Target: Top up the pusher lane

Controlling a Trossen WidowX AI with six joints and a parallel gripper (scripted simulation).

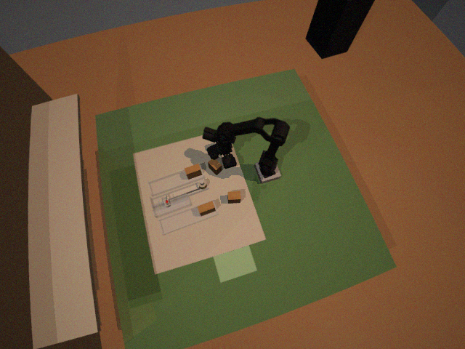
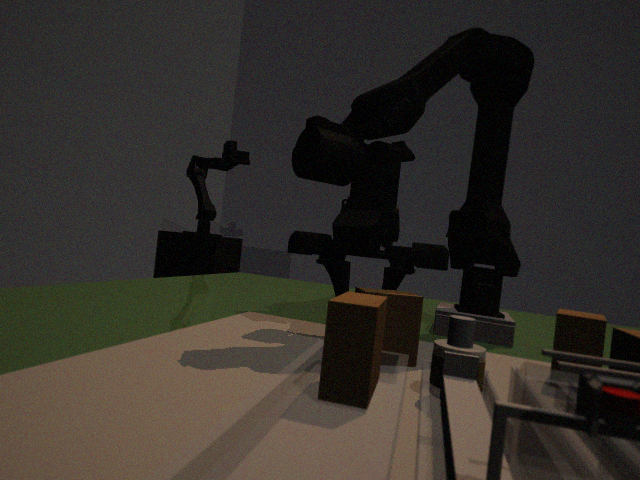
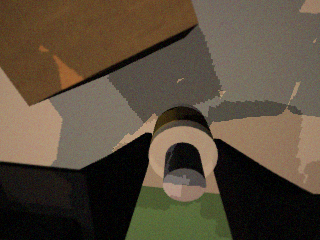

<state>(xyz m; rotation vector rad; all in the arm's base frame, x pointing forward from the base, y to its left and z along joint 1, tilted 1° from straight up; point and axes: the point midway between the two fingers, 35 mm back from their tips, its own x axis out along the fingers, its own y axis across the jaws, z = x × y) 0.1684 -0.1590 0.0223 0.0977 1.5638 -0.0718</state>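
The beige board is 220 mm ahead of my gripper tip, 120 mm to the left of it and 20 mm below it. Also, from my gripper tip: long beige shelf 670 mm ahead, 340 mm above, 70 mm to the left; red-topped part 350 mm ahead, 130 mm to the left, 50 mm above.
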